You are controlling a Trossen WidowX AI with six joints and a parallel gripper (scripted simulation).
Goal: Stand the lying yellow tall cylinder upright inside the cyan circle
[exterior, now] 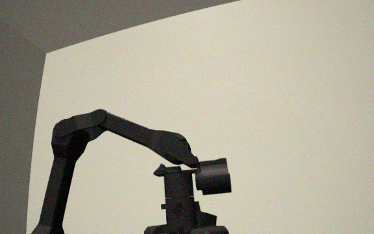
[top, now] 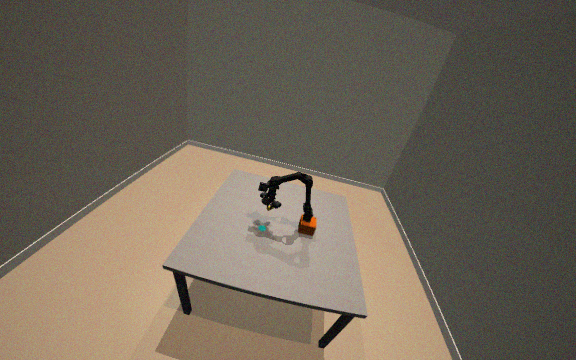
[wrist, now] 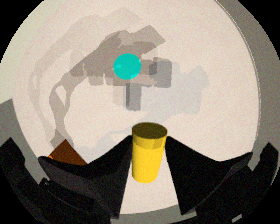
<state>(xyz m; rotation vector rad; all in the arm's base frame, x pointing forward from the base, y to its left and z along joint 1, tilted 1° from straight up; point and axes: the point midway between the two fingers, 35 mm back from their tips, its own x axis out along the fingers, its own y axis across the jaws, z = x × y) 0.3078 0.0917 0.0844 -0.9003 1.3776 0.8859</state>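
Now: gripper tip 9 cm to the right of the cyan circle and 14 cm above it. Also, from my gripper tip: yellow tall cylinder: 1 cm behind, 2 cm to the right.
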